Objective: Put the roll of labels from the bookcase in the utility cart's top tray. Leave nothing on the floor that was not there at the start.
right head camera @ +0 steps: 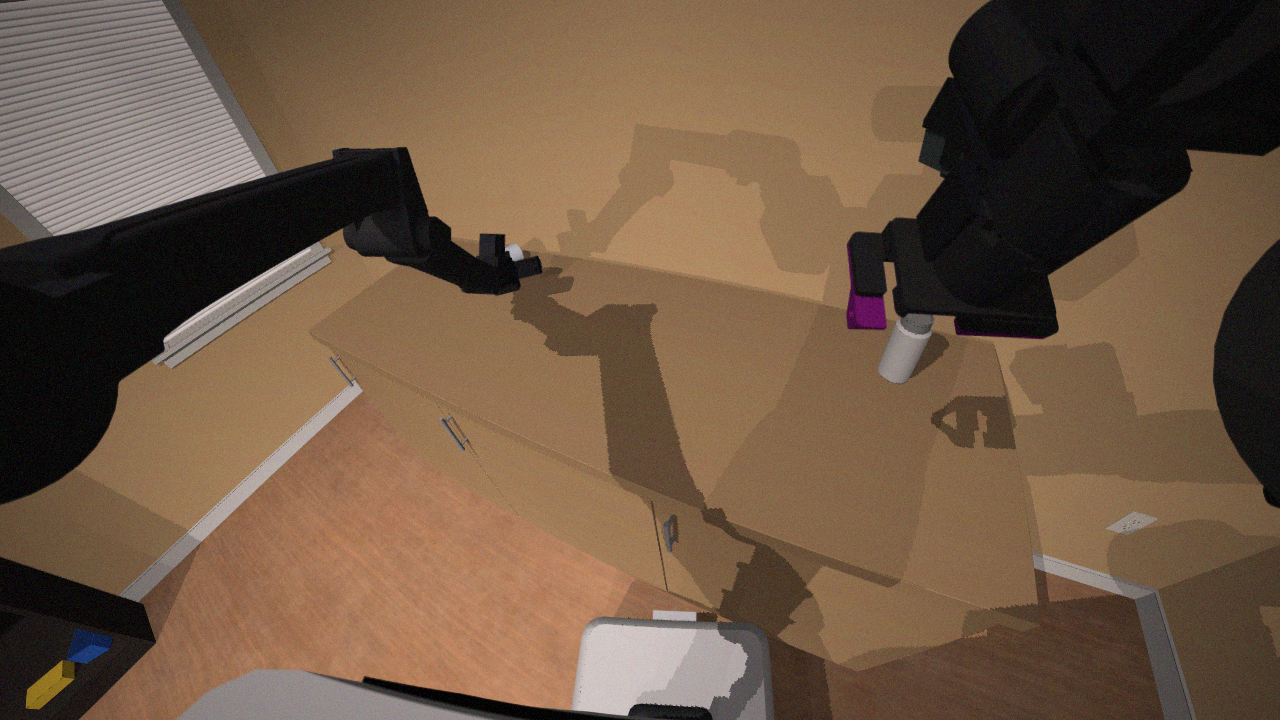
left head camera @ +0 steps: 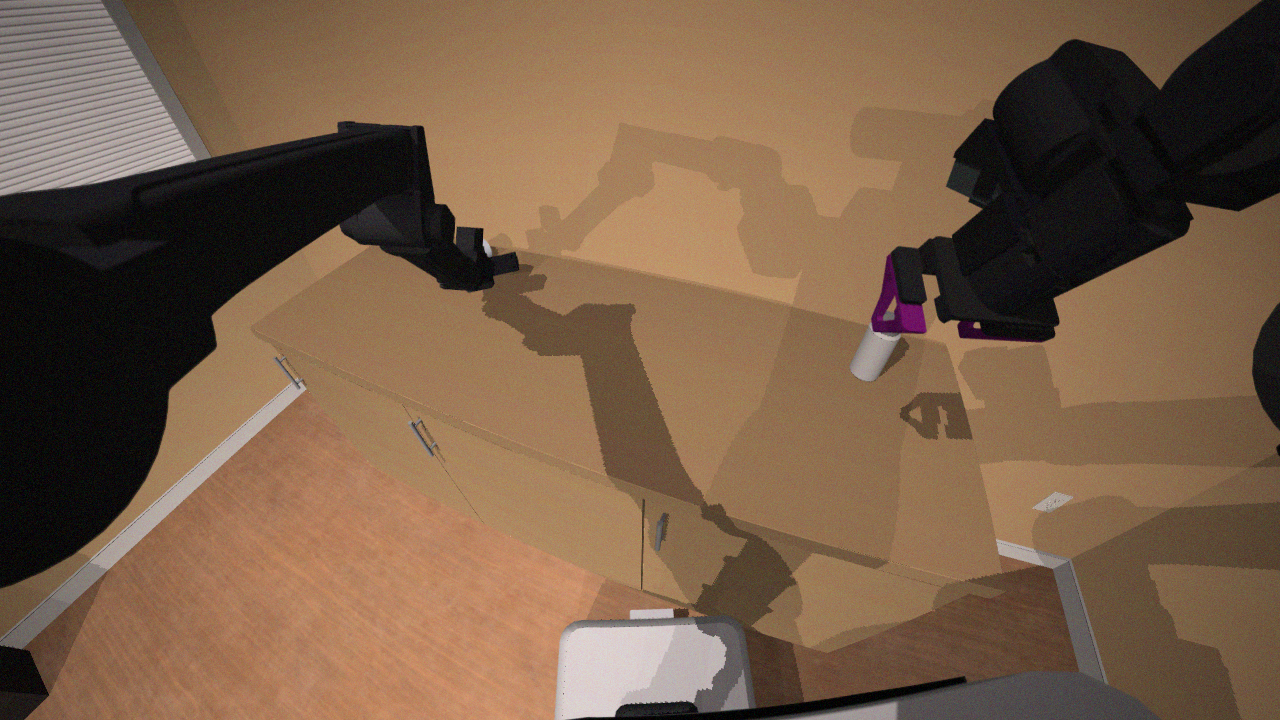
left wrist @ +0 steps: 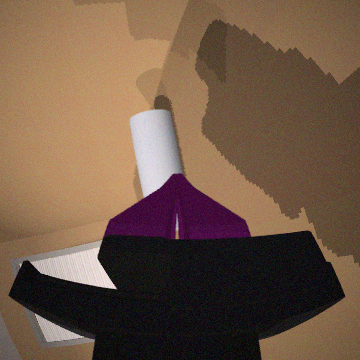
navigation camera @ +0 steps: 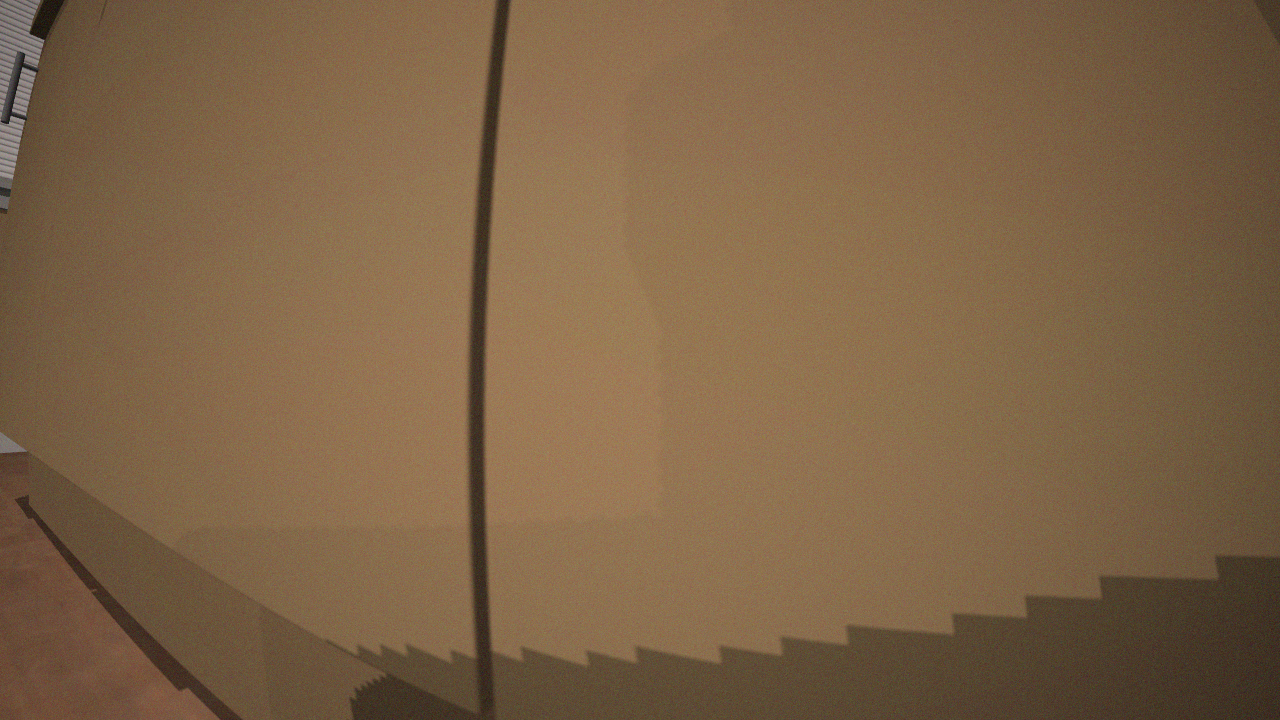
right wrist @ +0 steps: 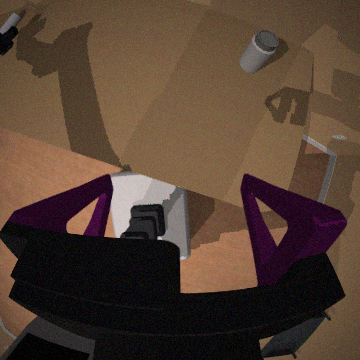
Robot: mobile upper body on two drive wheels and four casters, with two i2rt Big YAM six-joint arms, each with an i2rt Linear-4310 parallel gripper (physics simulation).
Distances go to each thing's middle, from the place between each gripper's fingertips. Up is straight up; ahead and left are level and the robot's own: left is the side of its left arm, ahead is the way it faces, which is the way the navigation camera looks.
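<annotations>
My right gripper, measured from the white bottle with grey cap (right head camera: 910, 335), is 300 mm short of it, 230 mm to the left of it and 300 mm above it.
From my left hand, the white bottle with grey cap is 900 mm to the right and 340 mm behind. Going by its middle, the white bottle with grey cap is nearer to my right gripper than to my left hand.
</annotations>
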